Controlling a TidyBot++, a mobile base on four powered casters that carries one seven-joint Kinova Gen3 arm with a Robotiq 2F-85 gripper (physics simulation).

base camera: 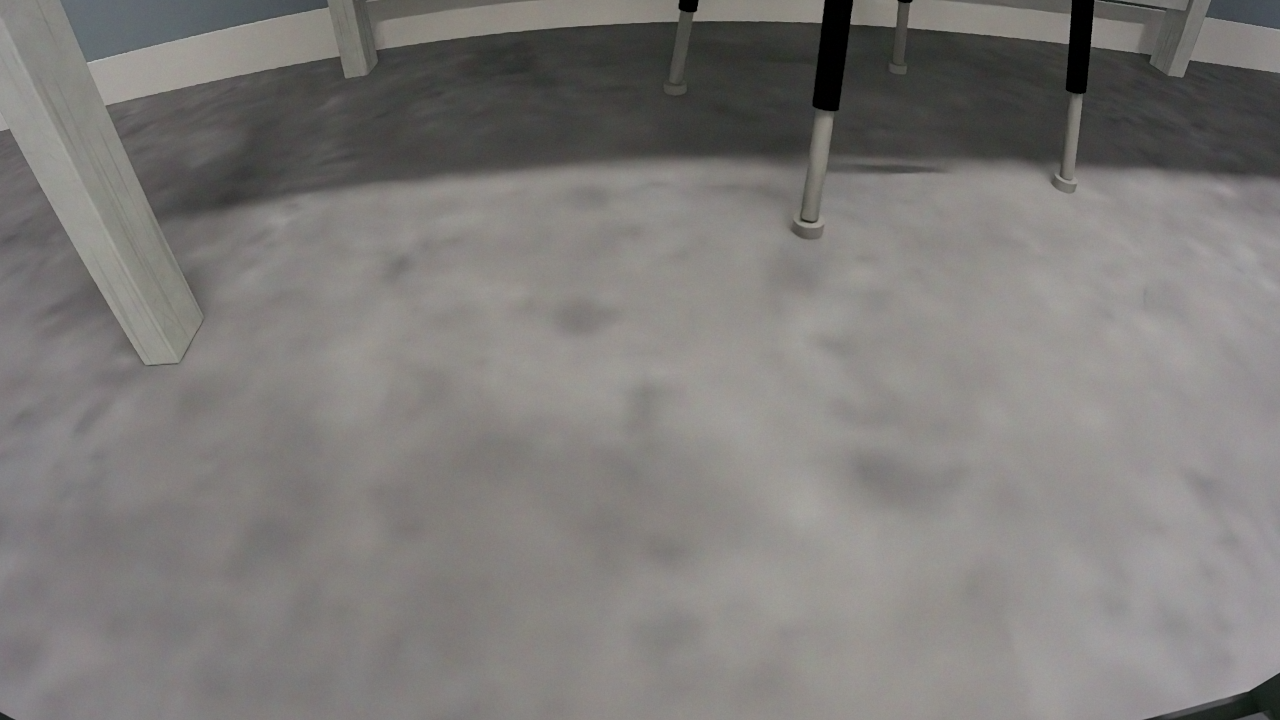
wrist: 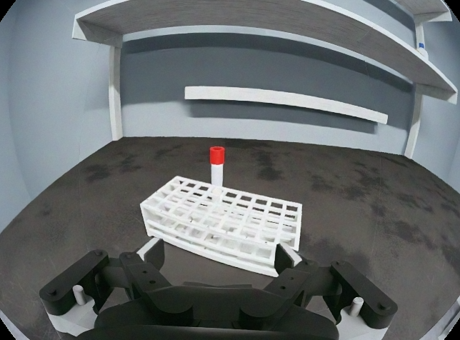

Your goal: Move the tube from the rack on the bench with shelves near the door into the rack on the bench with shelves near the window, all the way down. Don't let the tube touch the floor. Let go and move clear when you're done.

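Places are measured from the arm's base along level axes (x back, y down, z right), in metres.
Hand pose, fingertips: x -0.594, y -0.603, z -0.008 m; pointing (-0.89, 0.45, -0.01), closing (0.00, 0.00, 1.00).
Each offset is from my fingertips to the top centre of the thing. "spot": to the spot under its first point.
A white tube with a red cap (wrist: 217, 167) stands upright in a white rack (wrist: 146, 220) in the wrist view, in the row farthest from me, left of the rack's middle. Its upper part sticks up above the rack's top grid. The rack sits at an angle on the dark bench top (wrist: 350, 210). My gripper (wrist: 219, 254) is open and empty, on the near side of the rack, with its fingertips apart in front of the rack's near edge. The gripper does not touch the tube. The second rack does not show in either view.
A shelf (wrist: 250, 22) runs above the bench, and a white rail (wrist: 285, 100) is on the wall behind. In the base view, a bench leg {spot: dz -0.383, dx +0.090, dy +0.852 m} (base camera: 111, 205) stands at the left and black-and-grey stool legs {spot: dz +0.162, dx -0.030, dy +0.908 m} (base camera: 819, 134) stand ahead on the floor.
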